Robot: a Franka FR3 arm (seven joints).
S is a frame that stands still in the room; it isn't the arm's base.
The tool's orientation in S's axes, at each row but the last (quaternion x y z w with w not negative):
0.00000, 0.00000, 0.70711, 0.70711
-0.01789, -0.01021, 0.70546, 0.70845
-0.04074, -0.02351, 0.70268, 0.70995
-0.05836, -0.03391, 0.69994, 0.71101
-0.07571, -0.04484, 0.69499, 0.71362
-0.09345, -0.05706, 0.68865, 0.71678
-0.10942, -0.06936, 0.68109, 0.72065
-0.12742, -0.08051, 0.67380, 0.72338
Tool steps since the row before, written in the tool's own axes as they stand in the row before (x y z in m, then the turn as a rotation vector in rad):
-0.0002, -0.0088, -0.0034, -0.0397, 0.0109, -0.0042
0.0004, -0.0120, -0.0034, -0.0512, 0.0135, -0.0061
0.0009, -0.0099, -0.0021, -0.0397, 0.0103, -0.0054
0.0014, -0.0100, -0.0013, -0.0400, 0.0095, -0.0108
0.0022, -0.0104, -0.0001, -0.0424, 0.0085, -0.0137
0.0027, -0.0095, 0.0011, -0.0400, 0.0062, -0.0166
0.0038, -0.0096, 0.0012, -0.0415, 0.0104, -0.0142
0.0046, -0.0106, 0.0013, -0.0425, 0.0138, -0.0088
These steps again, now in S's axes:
0.0088, -0.0002, -0.0034, -0.0109, -0.0397, -0.0042
0.0121, 0.0003, -0.0029, -0.0135, -0.0512, -0.0061
0.0101, 0.0008, -0.0012, -0.0102, -0.0397, -0.0054
0.0101, 0.0012, 0.0000, -0.0087, -0.0402, -0.0106
0.0103, 0.0020, 0.0016, -0.0073, -0.0428, -0.0132
0.0092, 0.0024, 0.0030, -0.0044, -0.0406, -0.0156
0.0092, 0.0034, 0.0034, -0.0091, -0.0418, -0.0143
0.0101, 0.0040, 0.0041, -0.0140, -0.0421, -0.0101

